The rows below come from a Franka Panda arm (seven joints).
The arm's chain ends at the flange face. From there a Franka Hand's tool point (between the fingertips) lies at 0.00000 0.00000 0.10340 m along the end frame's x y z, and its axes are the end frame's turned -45 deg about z.
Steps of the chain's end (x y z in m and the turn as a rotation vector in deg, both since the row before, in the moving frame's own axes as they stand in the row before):
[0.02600, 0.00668, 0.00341, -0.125, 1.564, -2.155]
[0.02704, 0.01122, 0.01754, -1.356, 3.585, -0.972]
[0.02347, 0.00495, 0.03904, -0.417, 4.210, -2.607]
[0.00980, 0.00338, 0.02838, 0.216, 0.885, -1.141]
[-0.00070, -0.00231, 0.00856, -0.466, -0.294, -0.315]
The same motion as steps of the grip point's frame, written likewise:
[0.01554, 0.02523, 0.00337, -1.194, 1.018, -2.155]
[0.01408, 0.03333, 0.01731, -3.494, 1.576, -0.972]
[0.01806, 0.02588, 0.03876, -3.272, 2.682, -2.607]
[0.00595, 0.01016, 0.02837, -0.473, 0.779, -1.141]
[0.00017, -0.00191, 0.00856, -0.122, -0.537, -0.315]

